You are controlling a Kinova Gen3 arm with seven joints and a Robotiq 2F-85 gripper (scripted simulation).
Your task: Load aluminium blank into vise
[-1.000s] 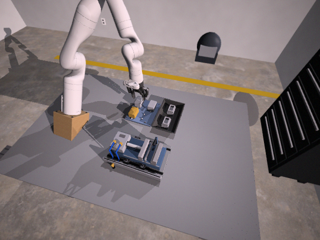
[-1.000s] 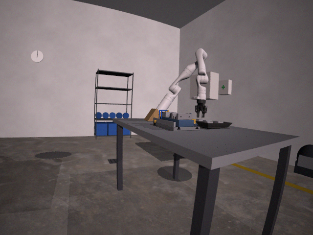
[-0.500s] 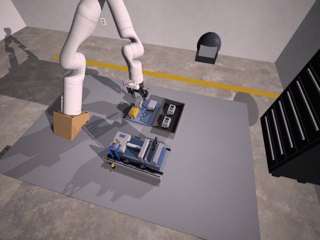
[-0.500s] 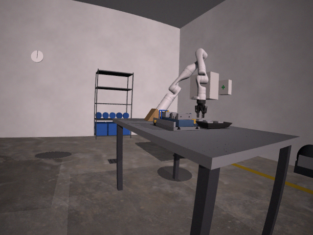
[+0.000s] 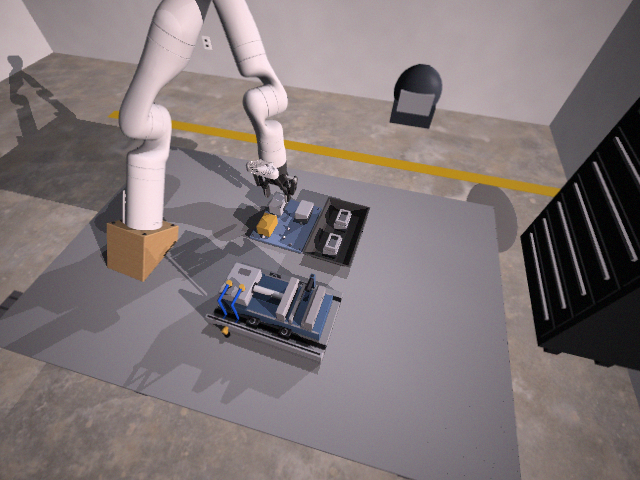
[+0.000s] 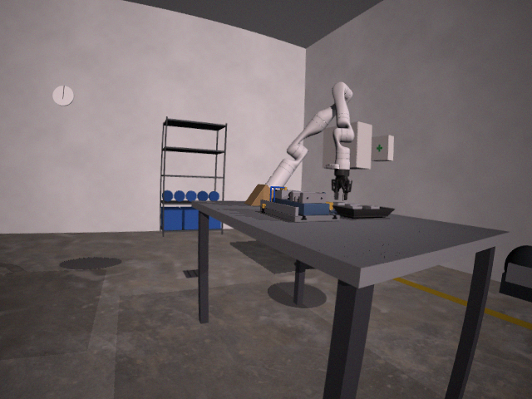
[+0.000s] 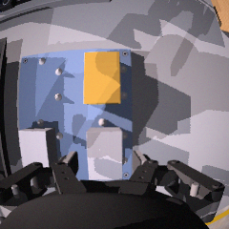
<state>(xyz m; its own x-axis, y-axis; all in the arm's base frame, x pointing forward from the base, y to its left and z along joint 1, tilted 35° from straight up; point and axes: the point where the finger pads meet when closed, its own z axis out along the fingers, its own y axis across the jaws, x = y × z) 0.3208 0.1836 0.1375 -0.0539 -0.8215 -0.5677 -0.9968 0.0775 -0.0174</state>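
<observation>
My hand is 90 mm to the left of the brass blank and 40 mm above it. The rest, counted from my hand: vise rail 430 mm to the right, 120 mm ahead, 30 mm below; hose block 330 mm to the right, 30 mm ahead, 10 mm above; vise 330 mm to the right, 120 mm ahead, 30 mm below.
</observation>
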